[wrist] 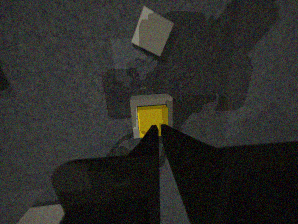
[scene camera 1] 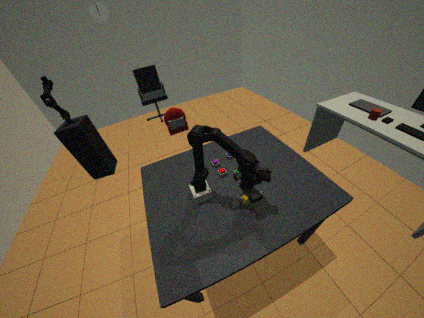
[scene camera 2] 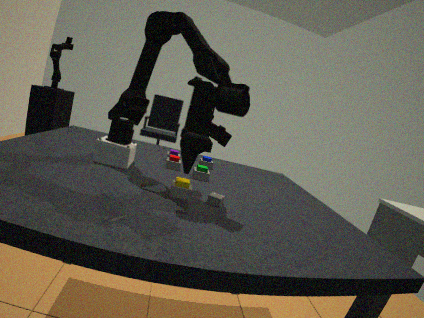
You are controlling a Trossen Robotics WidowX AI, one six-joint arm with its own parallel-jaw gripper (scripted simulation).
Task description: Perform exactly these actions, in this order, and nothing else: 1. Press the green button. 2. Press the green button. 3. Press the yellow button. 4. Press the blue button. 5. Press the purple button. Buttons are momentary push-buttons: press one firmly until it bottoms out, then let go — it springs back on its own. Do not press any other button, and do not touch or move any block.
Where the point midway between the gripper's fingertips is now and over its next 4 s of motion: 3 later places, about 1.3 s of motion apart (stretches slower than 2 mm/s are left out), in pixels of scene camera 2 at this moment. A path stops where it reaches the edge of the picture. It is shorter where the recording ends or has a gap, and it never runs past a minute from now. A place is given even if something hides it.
The gripper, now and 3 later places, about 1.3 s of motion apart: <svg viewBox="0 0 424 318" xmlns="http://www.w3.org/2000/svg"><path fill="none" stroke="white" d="M186 173L183 172L216 137L207 158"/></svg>
